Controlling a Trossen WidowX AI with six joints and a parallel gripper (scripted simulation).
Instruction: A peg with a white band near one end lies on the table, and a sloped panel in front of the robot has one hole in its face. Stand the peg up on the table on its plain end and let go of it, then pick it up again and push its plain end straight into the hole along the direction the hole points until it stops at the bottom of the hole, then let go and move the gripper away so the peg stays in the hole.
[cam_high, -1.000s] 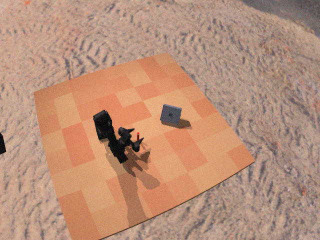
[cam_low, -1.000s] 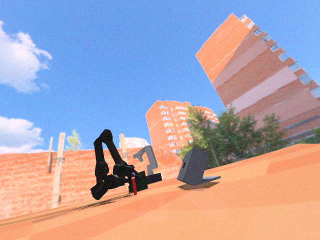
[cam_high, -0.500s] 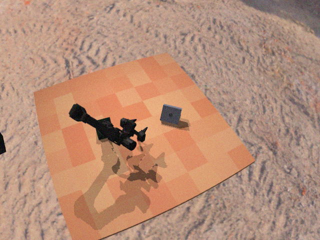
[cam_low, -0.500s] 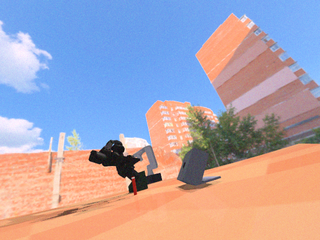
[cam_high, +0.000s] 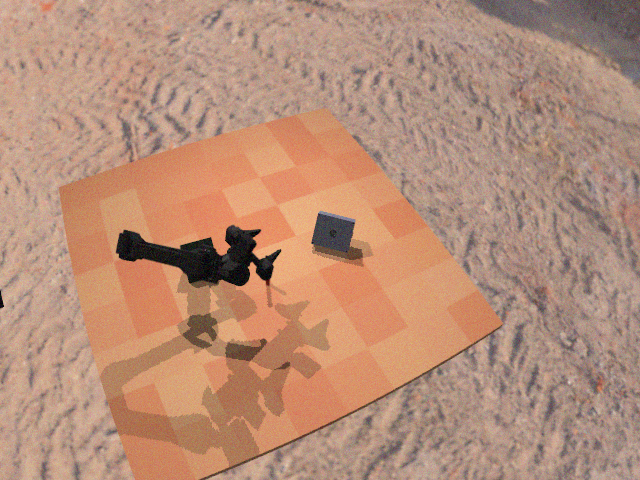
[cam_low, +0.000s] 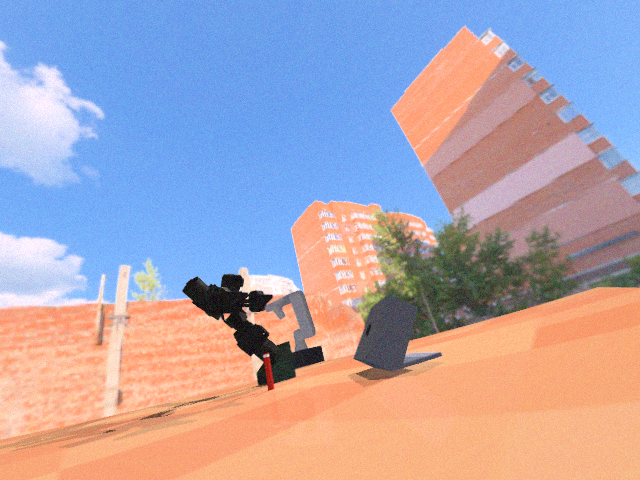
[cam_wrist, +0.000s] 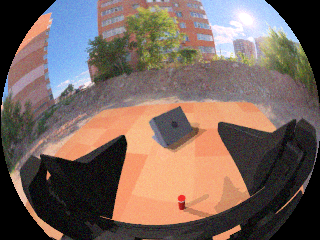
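My gripper tip is now 10 mm past the red peg and 160 mm above it. The rest, counted from my gripper tip: grey sloped panel 280 mm ahead, 30 mm to the left, 170 mm below.
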